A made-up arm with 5 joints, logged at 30 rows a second.
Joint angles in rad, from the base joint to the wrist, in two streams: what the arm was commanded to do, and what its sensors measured. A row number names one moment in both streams.
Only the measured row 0 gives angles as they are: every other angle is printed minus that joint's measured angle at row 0.
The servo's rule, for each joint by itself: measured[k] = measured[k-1] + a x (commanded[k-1-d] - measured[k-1]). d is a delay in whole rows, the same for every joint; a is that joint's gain. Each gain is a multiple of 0.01, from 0.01 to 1. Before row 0 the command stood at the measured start. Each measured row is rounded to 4 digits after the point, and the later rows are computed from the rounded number. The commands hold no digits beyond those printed.
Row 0, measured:
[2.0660 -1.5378 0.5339 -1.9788 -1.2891]
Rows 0 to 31, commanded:
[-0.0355 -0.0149 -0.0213 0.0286 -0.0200]
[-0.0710 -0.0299 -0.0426 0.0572 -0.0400]
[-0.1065 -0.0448 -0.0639 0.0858 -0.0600]
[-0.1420 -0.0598 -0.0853 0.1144 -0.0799]
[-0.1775 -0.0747 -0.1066 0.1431 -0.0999]
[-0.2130 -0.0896 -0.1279 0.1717 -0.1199]
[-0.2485 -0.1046 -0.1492 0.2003 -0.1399]
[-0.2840 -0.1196 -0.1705 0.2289 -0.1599]
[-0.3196 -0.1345 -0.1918 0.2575 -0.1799]
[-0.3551 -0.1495 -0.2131 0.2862 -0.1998]
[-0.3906 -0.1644 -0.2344 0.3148 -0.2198]
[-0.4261 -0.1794 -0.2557 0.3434 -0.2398]
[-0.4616 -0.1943 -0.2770 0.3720 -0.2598]
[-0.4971 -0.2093 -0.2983 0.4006 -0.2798]
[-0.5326 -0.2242 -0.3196 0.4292 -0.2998]
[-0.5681 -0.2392 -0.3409 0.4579 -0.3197]
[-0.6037 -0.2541 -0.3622 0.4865 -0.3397]
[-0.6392 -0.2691 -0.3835 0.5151 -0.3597]
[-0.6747 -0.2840 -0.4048 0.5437 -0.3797]
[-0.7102 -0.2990 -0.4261 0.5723 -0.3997]
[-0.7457 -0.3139 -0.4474 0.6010 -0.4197]
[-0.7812 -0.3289 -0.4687 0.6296 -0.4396]
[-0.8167 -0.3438 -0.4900 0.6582 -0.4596]
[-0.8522 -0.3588 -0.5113 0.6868 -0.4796]
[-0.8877 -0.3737 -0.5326 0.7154 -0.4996]
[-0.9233 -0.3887 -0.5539 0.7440 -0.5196]
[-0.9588 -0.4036 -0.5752 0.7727 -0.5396]
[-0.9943 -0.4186 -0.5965 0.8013 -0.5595]
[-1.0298 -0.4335 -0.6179 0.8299 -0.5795]
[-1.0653 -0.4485 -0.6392 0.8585 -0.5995]
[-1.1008 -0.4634 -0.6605 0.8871 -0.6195]
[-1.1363 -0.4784 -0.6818 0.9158 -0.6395]
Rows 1 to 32, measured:
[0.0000 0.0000 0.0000 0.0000 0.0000]
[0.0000 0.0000 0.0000 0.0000 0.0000]
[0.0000 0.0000 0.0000 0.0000 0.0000]
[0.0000 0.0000 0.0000 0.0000 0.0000]
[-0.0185 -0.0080 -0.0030 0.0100 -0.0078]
[-0.0458 -0.0198 -0.0085 0.0265 -0.0204]
[-0.0774 -0.0333 -0.0163 0.0473 -0.0358]
[-0.1110 -0.0476 -0.0260 0.0708 -0.0530]
[-0.1456 -0.0622 -0.0373 0.0961 -0.0713]
[-0.1806 -0.0770 -0.0500 0.1226 -0.0903]
[-0.2159 -0.0919 -0.0639 0.1498 -0.1096]
[-0.2513 -0.1069 -0.0788 0.1775 -0.1292]
[-0.2868 -0.1218 -0.0946 0.2055 -0.1490]
[-0.3223 -0.1368 -0.1112 0.2337 -0.1688]
[-0.3578 -0.1517 -0.1284 0.2621 -0.1887]
[-0.3933 -0.1667 -0.1462 0.2906 -0.2086]
[-0.4288 -0.1816 -0.1645 0.3191 -0.2286]
[-0.4643 -0.1966 -0.1832 0.3476 -0.2486]
[-0.4998 -0.2115 -0.2023 0.3762 -0.2686]
[-0.5353 -0.2265 -0.2217 0.4048 -0.2885]
[-0.5709 -0.2414 -0.2414 0.4334 -0.3085]
[-0.6064 -0.2564 -0.2613 0.4620 -0.3285]
[-0.6419 -0.2713 -0.2814 0.4906 -0.3485]
[-0.6774 -0.2863 -0.3017 0.5192 -0.3685]
[-0.7129 -0.3012 -0.3221 0.5478 -0.3885]
[-0.7484 -0.3162 -0.3426 0.5764 -0.4084]
[-0.7839 -0.3311 -0.3632 0.6050 -0.4284]
[-0.8194 -0.3461 -0.3839 0.6336 -0.4484]
[-0.8549 -0.3610 -0.4047 0.6622 -0.4684]
[-0.8905 -0.3760 -0.4256 0.6908 -0.4884]
[-0.9260 -0.3909 -0.4465 0.7195 -0.5084]
[-0.9615 -0.4059 -0.4675 0.7481 -0.5283]
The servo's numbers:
d 4
a 0.52 0.54 0.14 0.35 0.39

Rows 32 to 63, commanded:
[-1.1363 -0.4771 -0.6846 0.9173 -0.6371]
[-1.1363 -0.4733 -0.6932 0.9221 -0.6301]
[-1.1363 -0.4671 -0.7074 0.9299 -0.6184]
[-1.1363 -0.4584 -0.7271 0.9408 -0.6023]
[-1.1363 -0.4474 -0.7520 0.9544 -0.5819]
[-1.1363 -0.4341 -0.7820 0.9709 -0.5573]
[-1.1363 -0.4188 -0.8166 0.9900 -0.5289]
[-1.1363 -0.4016 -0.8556 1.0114 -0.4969]
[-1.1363 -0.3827 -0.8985 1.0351 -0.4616]
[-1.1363 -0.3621 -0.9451 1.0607 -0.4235]
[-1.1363 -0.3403 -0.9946 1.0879 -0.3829]
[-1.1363 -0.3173 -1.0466 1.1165 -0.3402]
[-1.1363 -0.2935 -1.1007 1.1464 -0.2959]
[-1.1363 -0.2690 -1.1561 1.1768 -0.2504]
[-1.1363 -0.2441 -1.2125 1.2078 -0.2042]
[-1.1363 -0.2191 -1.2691 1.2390 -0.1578]
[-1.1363 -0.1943 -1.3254 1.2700 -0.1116]
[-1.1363 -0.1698 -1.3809 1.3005 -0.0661]
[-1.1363 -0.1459 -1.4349 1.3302 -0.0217]
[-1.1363 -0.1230 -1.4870 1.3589 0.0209]
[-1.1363 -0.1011 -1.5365 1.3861 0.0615]
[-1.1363 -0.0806 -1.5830 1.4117 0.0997]
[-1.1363 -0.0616 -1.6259 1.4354 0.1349]
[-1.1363 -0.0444 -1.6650 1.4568 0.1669]
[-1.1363 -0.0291 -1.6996 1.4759 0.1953]
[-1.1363 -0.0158 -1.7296 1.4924 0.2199]
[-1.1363 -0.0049 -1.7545 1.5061 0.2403]
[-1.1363 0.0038 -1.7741 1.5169 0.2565]
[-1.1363 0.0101 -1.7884 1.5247 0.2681]
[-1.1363 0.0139 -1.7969 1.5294 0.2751]
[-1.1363 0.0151 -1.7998 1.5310 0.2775]
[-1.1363 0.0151 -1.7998 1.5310 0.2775]
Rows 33 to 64, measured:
[-0.9970 -0.4208 -0.4886 0.7767 -0.5483]
[-1.0325 -0.4358 -0.5097 0.8053 -0.5683]
[-1.0680 -0.4507 -0.5308 0.8339 -0.5883]
[-1.1035 -0.4657 -0.5519 0.8626 -0.6083]
[-1.1206 -0.4719 -0.5705 0.8817 -0.6195]
[-1.1288 -0.4727 -0.5877 0.8958 -0.6236]
[-1.1327 -0.4697 -0.6045 0.9077 -0.6216]
[-1.1346 -0.4636 -0.6217 0.9193 -0.6141]
[-1.1355 -0.4549 -0.6399 0.9316 -0.6015]
[-1.1359 -0.4437 -0.6598 0.9454 -0.5843]
[-1.1361 -0.4303 -0.6818 0.9610 -0.5627]
[-1.1362 -0.4148 -0.7061 0.9786 -0.5370]
[-1.1363 -0.3975 -0.7330 0.9984 -0.5076]
[-1.1363 -0.3784 -0.7627 1.0202 -0.4748]
[-1.1363 -0.3578 -0.7952 1.0439 -0.4390]
[-1.1363 -0.3359 -0.8304 1.0693 -0.4005]
[-1.1363 -0.3130 -0.8682 1.0963 -0.3597]
[-1.1363 -0.2892 -0.9085 1.1245 -0.3171]
[-1.1363 -0.2648 -0.9511 1.1537 -0.2731]
[-1.1363 -0.2401 -0.9956 1.1836 -0.2281]
[-1.1363 -0.2154 -1.0418 1.2138 -0.1827]
[-1.1363 -0.1908 -1.0893 1.2441 -0.1372]
[-1.1363 -0.1666 -1.1377 1.2742 -0.0922]
[-1.1363 -0.1431 -1.1866 1.3038 -0.0481]
[-1.1363 -0.1204 -1.2356 1.3326 -0.0054]
[-1.1363 -0.0989 -1.2842 1.3603 0.0356]
[-1.1363 -0.0788 -1.3320 1.3866 0.0743]
[-1.1363 -0.0602 -1.3786 1.4112 0.1104]
[-1.1363 -0.0434 -1.4235 1.4338 0.1435]
[-1.1363 -0.0285 -1.4664 1.4543 0.1733]
[-1.1363 -0.0158 -1.5067 1.4724 0.1994]
[-1.1363 -0.0052 -1.5441 1.4880 0.2217]

